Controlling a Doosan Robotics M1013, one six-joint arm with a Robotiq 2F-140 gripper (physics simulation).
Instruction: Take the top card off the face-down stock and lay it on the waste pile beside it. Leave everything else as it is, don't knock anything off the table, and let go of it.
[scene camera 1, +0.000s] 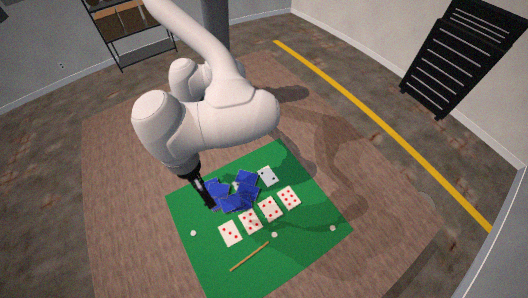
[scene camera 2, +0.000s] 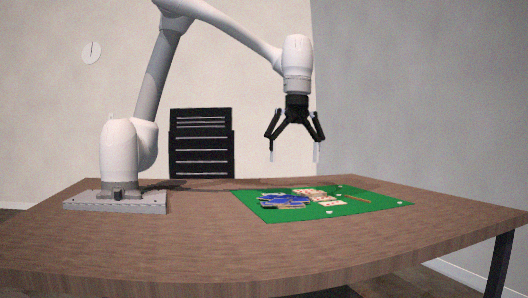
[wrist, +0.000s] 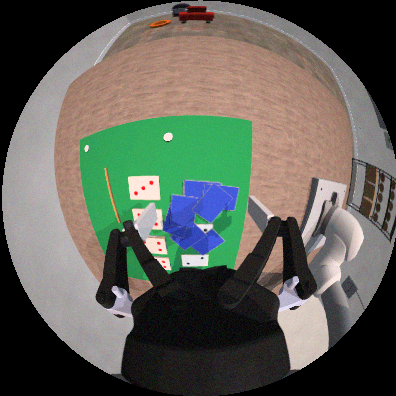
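Pixels of known places: gripper, between the fingertips: (scene camera 2: 294, 162) (wrist: 201, 207); arm's base, origin of its link: (scene camera 2: 120, 196) (wrist: 326, 216).
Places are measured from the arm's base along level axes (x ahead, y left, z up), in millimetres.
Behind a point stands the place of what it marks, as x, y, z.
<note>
Several blue face-down cards (scene camera 1: 232, 203) @(636, -79, -7) (wrist: 214, 202) @(547, -104, -3) lie spread and overlapping in a loose ring; there is no squared stock. A white card with black pips (wrist: 206, 228) @(567, -21, -15) shows between them, mostly covered by blue cards. I cannot tell which blue card was the top one. In the scene camera 2 view the blue cards (scene camera 2: 285, 199) @(576, -95, -2) lie low on the mat, some slightly tilted. My gripper (scene camera 2: 294, 160) @(585, -149, 125) (wrist: 201, 207) @(585, -149, 125) is wide open and empty, well above the cards. In the scene camera 1 view its finger hides part of the left cards.
The green mat (scene camera 1: 300, 250) @(935, 35, -22) (scene camera 2: 280, 217) @(499, -265, -22) (wrist: 215, 150) @(541, -231, -21) also bears a two-pip black card (scene camera 1: 267, 176) @(609, 111, -18) (wrist: 195, 260) @(605, 114, -19), a row of red-pip cards (scene camera 1: 230, 233) @(732, -147, -19) (wrist: 144, 187) @(726, -148, -19), a thin stick (scene camera 1: 249, 256) @(845, -133, -15) (wrist: 112, 195) @(838, -133, -18) and white discs (scene camera 1: 193, 233) @(656, -272, -18) (wrist: 168, 136) @(652, -272, -17). The arm's base plate (scene camera 2: 115, 204) @(-2, -166, 2) stands on the table.
</note>
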